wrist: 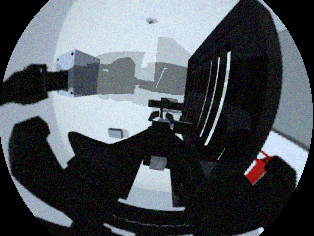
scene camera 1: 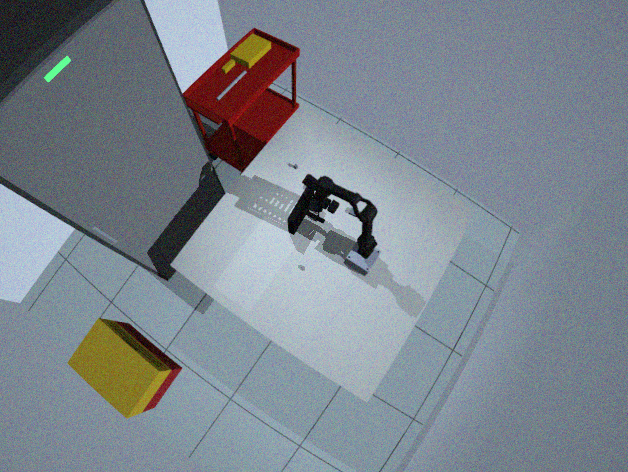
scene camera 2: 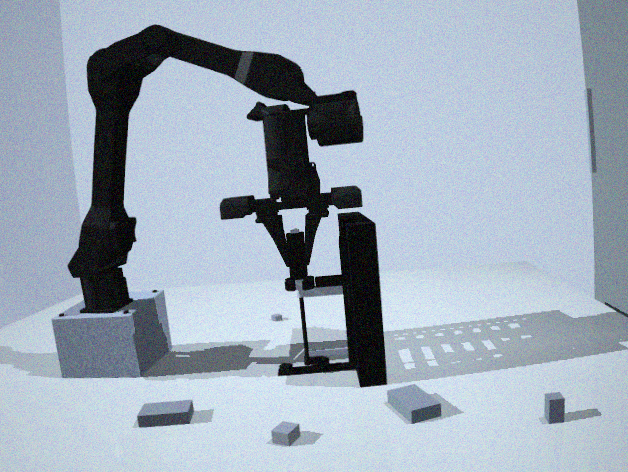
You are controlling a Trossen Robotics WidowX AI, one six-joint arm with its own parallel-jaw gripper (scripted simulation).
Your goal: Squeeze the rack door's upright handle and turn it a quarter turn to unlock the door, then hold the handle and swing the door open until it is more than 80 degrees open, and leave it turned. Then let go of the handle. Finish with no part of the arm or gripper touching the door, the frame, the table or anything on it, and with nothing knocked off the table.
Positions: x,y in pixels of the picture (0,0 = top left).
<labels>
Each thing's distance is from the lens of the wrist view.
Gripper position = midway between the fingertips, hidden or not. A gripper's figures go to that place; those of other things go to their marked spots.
my gripper (wrist: pixel 160 133): 10 cm
black rack door (wrist: pixel 199 73): 18 cm
</labels>
